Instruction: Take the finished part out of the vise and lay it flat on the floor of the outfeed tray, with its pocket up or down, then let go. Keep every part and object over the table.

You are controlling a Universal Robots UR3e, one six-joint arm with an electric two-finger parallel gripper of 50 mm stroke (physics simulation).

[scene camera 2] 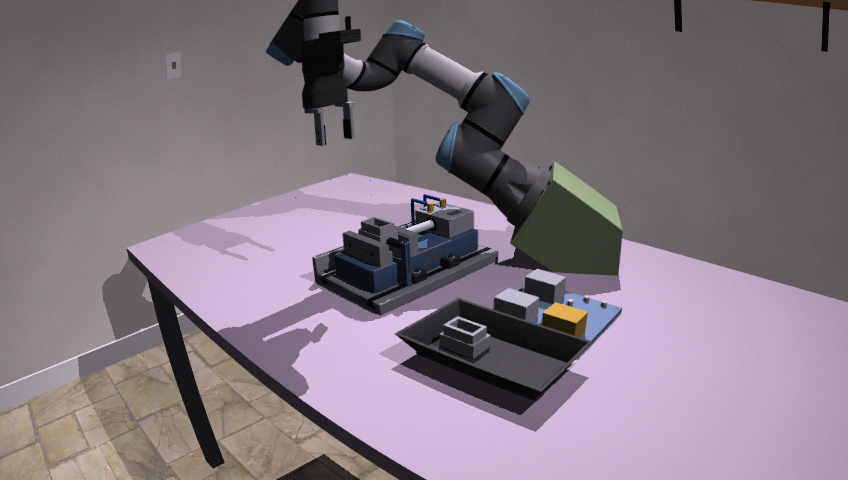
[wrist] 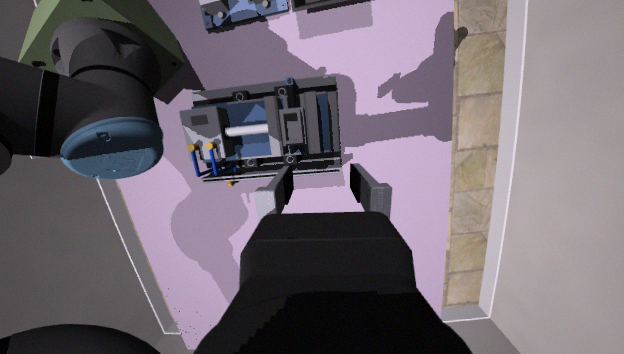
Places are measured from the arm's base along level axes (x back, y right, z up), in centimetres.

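Where they show: gripper, fingertip midpoint: (scene camera 2: 335,141) (wrist: 321,176); arm's base, link origin: (scene camera 2: 533,200) (wrist: 112,62).
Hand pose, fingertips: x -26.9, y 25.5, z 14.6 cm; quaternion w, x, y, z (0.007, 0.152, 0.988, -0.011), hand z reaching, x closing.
Each offset is from my fingertips to the top centre of the thing. "*": to the spot under its first point.
The finished part @[dx +3.1, dy -5.7, dz -14.7 cm] (scene camera 2: 376,228) (wrist: 293,131), a grey block with a rectangular pocket facing up, sits between the grey jaws of the blue and grey vise @[dx +9.7, dy -7.2, dz -16.3 cm] (scene camera 2: 365,272) (wrist: 325,122). Its lower portion is hidden by the jaws. My gripper (scene camera 2: 336,140) (wrist: 321,176) is open and empty, with its fingers pointing down, high above the table and apart from the vise. The dark outfeed tray (scene camera 2: 523,362) (wrist: 320,4) has sloping walls; in the wrist view part of it shows at the top edge. Another grey stepped part @[dx -11.3, dy -29.9, dz -21.5 cm] (scene camera 2: 465,344) stands in it, pocket up, toward its left end.
A blue plate @[dx +3.9, dy -38.1, dz -25.4 cm] (scene camera 2: 606,314) (wrist: 245,14) beside the tray bears two grey blocks @[dx +0.5, dy -32.9, dz -21.8 cm] (scene camera 2: 516,306) @[dx +9.5, dy -34.5, dz -21.8 cm] (scene camera 2: 545,286), an orange block @[dx -1.2, dy -41.7, dz -21.8 cm] (scene camera 2: 564,321) and small pegs. Blue pipes @[* dx +18.7, dy -3.0, dz -18.0 cm] (scene camera 2: 412,212) (wrist: 213,162) rise at the vise's rear end. The green robot base (scene camera 2: 580,231) (wrist: 162,42) stands behind.
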